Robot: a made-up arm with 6 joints.
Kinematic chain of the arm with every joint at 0, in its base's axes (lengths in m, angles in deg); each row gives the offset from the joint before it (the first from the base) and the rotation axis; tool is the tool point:
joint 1: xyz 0 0 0.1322 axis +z
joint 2: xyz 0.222 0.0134 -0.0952 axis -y
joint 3: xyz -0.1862 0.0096 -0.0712 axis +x
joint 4: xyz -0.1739 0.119 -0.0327 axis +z
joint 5: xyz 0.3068 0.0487 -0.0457 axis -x
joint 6: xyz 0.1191 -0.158 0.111 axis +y
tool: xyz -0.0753 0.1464 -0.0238
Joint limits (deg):
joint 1: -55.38..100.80
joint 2: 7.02..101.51
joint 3: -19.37..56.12
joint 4: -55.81..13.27
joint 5: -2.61..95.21
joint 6: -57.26..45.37
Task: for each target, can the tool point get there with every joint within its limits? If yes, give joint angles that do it. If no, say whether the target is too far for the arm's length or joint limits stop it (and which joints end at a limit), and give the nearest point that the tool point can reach.
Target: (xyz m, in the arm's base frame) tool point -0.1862 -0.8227 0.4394
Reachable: no: joint limits stop it (at a limit: joint 1, joint 2, joint 4, joint 5, joint 6) | nearest point 0.1086 -0.3990 0.0073 | short by 0.673 m
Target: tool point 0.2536 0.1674 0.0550
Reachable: yes | joints -13.58 23.11 29.38 2.11 41.05 -11.78
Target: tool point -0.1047 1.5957 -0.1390
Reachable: no: too far | nearest point -0.0407 0.6199 -0.0090 | short by 0.986 m
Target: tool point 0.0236 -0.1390 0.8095
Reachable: no: joint limits stop it (at a limit: joint 1, joint 2, joint 3, joint 4, joint 6) | nearest point 0.2226 -0.0308 0.2552 | short by 0.599 m
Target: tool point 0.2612 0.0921 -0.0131
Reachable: yes | joints 5.36 54.62 -11.80 -22.38 14.93 3.33
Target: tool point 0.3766 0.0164 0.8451
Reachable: no: joint limits stop it (at a limit: joint 1, joint 2, joint 3, joint 4, joint 6) | nearest point 0.2761 0.0219 0.2643 | short by 0.589 m
